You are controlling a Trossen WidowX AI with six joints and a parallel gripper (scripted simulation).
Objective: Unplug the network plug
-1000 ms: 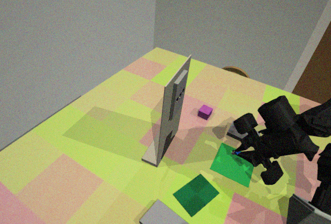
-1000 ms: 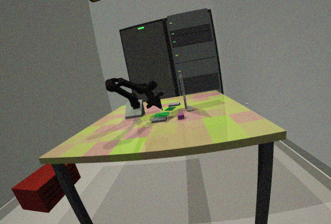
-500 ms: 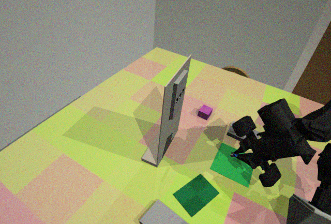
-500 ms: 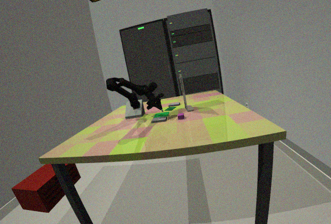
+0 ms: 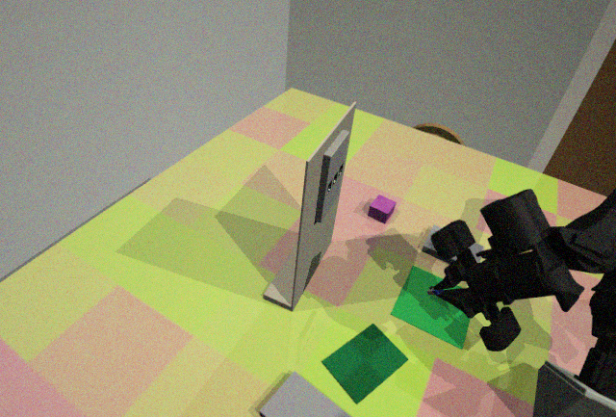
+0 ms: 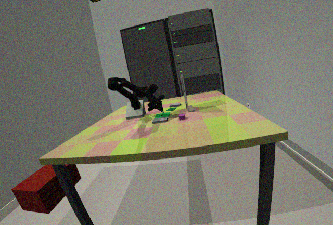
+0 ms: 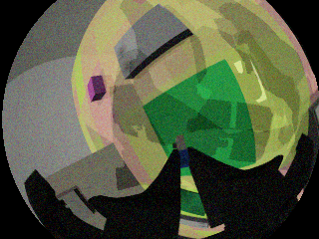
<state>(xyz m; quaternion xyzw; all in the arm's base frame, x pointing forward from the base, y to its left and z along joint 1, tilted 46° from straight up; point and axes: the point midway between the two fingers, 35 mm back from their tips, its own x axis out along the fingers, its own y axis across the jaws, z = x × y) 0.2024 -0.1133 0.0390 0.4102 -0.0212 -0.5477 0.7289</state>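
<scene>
My gripper tip is now 3 cm above the bright green marked square and 1 cm past it. The rest, counted from my gripper tip: upright grey panel (21 cm ahead, 10 cm above, 4 cm to the left).
</scene>
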